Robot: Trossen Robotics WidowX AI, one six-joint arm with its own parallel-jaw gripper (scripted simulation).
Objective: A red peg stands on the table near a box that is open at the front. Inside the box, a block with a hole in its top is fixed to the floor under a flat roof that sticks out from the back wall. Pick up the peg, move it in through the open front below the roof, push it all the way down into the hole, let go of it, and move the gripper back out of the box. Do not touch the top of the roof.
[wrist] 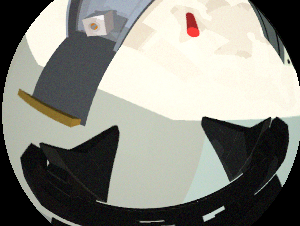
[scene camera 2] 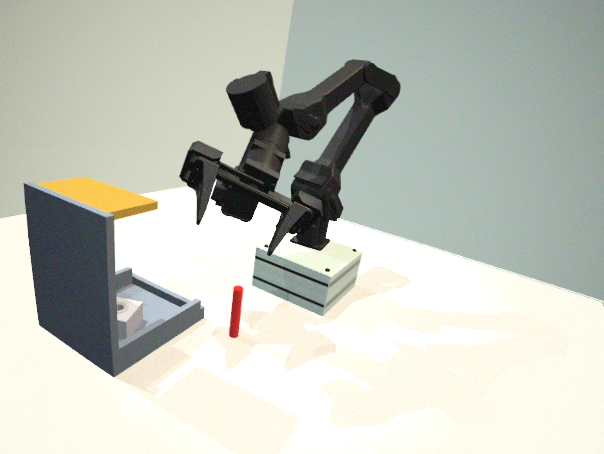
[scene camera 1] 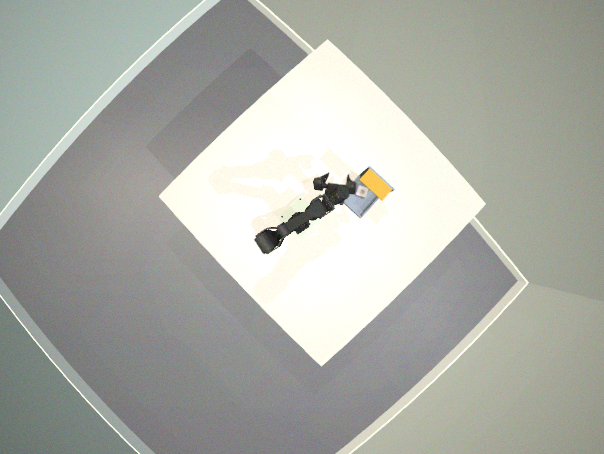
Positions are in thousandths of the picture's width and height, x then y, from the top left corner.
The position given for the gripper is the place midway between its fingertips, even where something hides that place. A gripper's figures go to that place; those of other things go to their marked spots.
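The gripper (scene camera 2: 388,528) is 0.43 m from the lens, and an orange roof (scene camera 2: 203,448) is 0.44 m from the lens.
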